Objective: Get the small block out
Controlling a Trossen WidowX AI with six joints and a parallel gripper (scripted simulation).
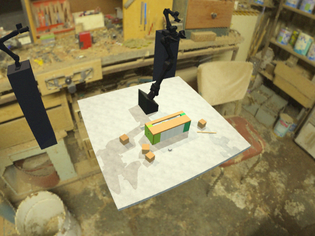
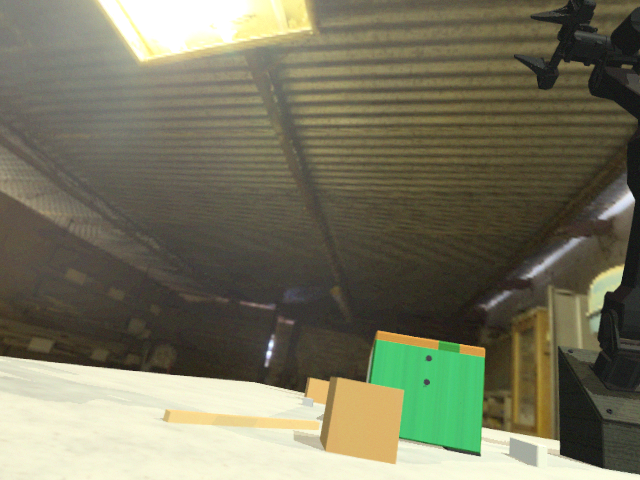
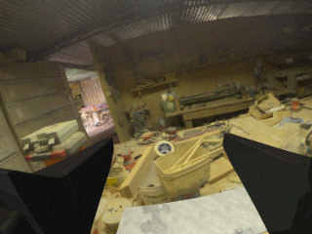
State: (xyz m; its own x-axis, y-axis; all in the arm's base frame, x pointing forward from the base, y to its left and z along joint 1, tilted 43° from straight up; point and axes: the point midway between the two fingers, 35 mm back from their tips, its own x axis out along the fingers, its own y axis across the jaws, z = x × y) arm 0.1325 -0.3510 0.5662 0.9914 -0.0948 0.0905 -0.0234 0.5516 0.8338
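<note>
The box is 110 mm ahead of my gripper tip, 150 mm to the right of it and 720 mm below it. Round my gripper tip: yellow block 120 mm ahead, 180 mm to the right, 700 mm below; then grey metal piece 330 mm ahead, 250 mm to the right, 780 mm below; then thin wooden stick 340 mm ahead, 160 mm to the left, 780 mm below.
</note>
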